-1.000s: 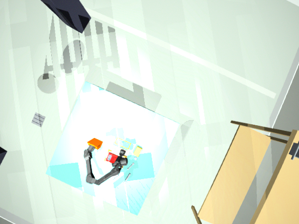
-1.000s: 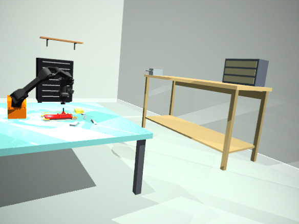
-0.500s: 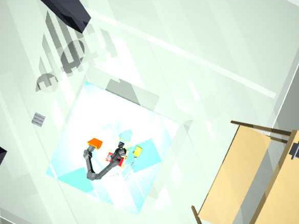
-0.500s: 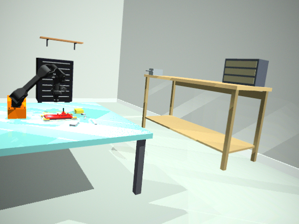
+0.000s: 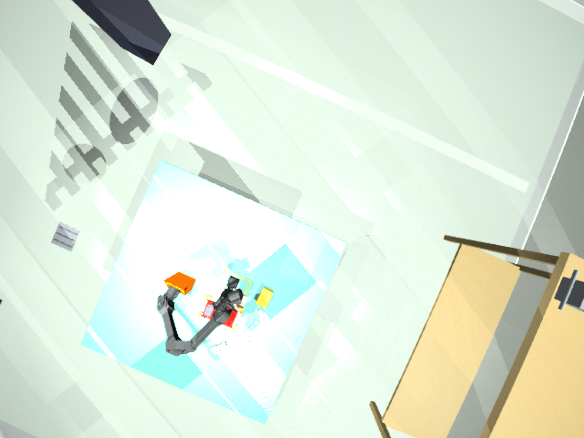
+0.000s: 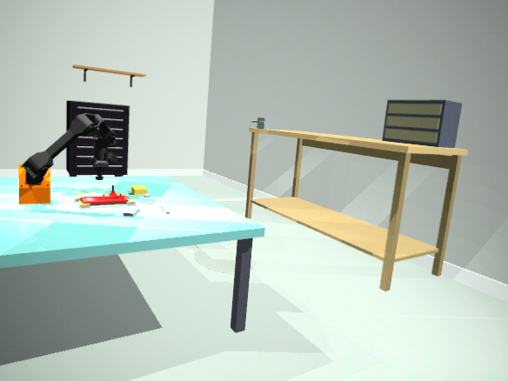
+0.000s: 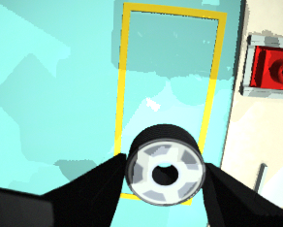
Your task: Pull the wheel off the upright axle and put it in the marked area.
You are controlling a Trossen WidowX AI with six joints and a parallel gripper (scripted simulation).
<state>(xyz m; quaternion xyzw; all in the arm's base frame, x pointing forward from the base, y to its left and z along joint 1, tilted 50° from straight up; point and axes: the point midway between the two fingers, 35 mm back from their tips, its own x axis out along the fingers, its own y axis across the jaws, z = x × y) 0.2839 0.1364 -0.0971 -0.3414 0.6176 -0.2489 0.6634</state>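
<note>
My gripper tip is right at the wheel.
</note>
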